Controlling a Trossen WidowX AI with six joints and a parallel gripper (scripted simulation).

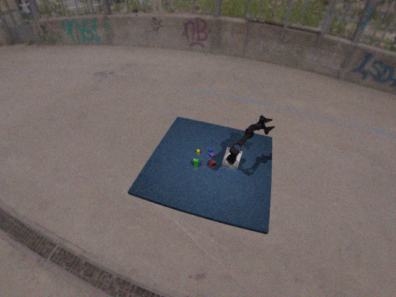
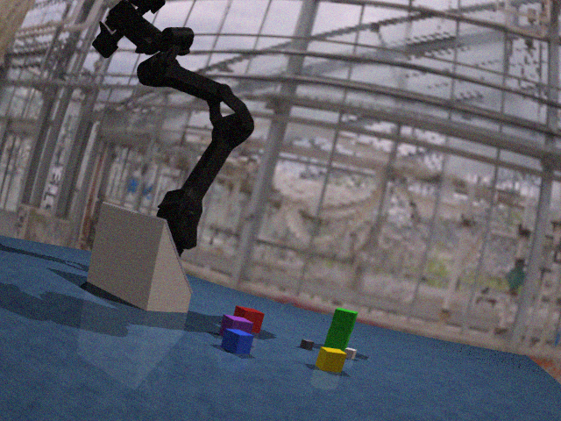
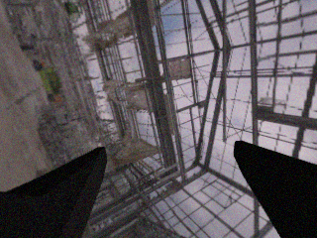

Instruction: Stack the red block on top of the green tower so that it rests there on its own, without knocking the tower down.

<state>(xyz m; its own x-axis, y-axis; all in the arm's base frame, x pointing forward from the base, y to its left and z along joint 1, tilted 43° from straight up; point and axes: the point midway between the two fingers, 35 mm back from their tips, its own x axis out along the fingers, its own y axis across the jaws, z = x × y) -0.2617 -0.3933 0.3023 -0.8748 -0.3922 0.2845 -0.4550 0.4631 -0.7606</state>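
My gripper tip is now 57 cm above the red block, 46 cm short of it and 16 cm to the right of it. The rest, counted from my gripper tip: blue block (57 cm below, 55 cm ahead, 3 cm to the right); purple block (57 cm below, 51 cm ahead, 4 cm to the left); yellow block (66 cm ahead, 57 cm below, 4 cm to the left).
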